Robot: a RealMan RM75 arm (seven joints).
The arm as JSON. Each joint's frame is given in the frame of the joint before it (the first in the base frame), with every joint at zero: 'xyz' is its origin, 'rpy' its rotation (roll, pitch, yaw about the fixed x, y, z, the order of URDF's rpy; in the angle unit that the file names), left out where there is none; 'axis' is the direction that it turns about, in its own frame. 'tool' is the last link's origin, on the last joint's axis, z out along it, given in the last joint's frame.
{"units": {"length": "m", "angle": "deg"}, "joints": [
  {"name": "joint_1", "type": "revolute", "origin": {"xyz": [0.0, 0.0, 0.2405]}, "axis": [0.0, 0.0, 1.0]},
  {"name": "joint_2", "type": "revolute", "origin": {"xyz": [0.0, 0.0, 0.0]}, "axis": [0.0, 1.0, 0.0]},
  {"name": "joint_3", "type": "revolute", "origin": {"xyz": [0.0, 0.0, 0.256]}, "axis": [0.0, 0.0, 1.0]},
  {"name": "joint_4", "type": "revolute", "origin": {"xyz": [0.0, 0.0, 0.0]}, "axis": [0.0, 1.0, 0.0]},
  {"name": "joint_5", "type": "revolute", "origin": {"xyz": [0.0, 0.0, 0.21]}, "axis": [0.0, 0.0, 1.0]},
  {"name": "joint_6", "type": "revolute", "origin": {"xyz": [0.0, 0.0, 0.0]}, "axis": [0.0, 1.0, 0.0]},
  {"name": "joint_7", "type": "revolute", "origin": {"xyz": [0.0, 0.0, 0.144]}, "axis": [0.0, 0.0, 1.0]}
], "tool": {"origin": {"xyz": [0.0, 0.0, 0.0]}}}
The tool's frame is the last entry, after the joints.
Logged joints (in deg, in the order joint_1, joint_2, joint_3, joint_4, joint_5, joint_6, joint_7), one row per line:
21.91 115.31 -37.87 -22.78 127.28 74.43 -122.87
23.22 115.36 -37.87 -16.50 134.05 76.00 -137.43
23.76 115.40 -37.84 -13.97 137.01 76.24 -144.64
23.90 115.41 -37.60 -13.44 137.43 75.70 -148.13
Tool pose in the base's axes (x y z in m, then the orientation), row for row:
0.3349 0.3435 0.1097 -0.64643 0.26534 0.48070 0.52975
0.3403 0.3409 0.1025 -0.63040 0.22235 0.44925 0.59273
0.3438 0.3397 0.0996 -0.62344 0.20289 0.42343 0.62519
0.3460 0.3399 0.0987 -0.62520 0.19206 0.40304 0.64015
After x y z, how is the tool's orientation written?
As a quaternion, x y z w.
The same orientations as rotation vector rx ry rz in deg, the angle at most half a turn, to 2 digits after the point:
-88.43 36.30 65.76
-83.98 29.62 59.85
-81.96 26.67 55.67
-81.70 25.10 52.67

